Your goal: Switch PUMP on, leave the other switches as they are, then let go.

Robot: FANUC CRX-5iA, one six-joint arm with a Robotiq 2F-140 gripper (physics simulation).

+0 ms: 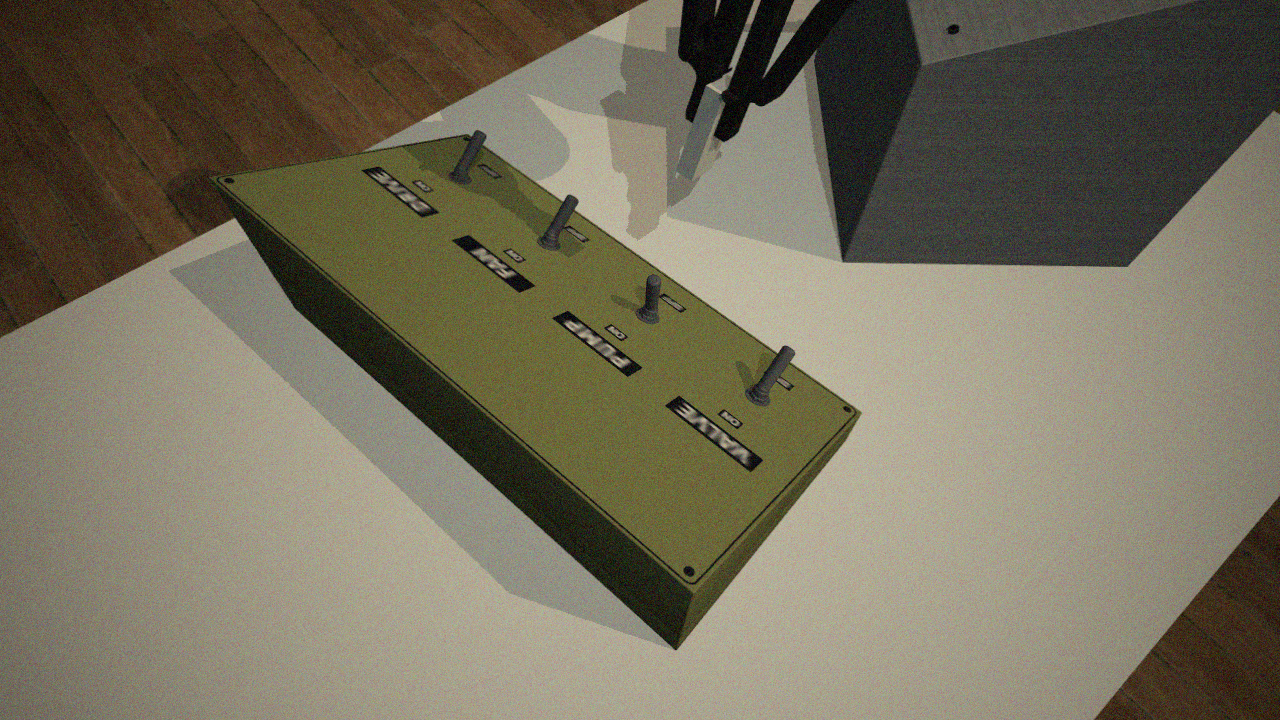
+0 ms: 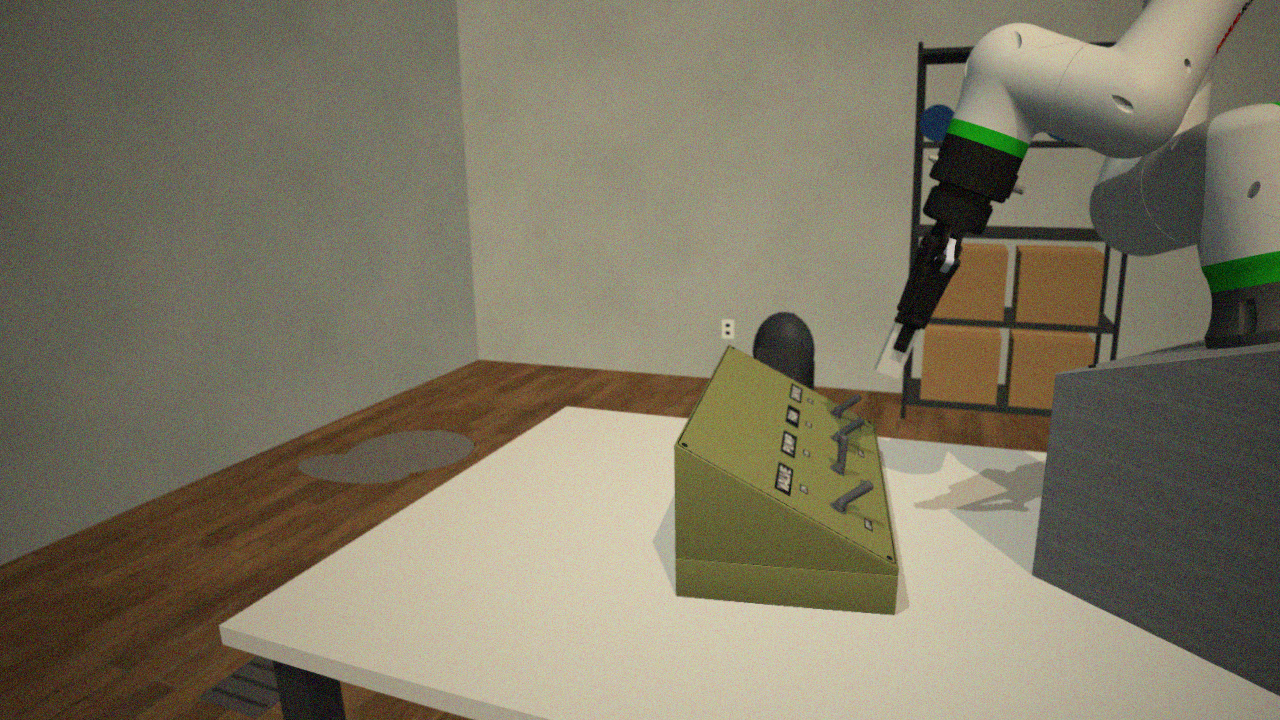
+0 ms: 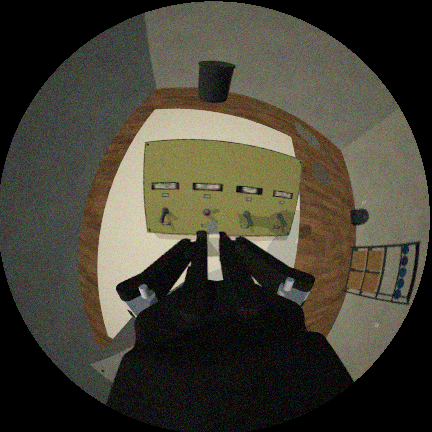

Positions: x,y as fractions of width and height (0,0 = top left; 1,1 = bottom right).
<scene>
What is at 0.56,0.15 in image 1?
The gripper.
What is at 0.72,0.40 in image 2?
The gripper.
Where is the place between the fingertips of the gripper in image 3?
0.49,0.53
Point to an olive sloped panel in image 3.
0.43,0.41
</scene>
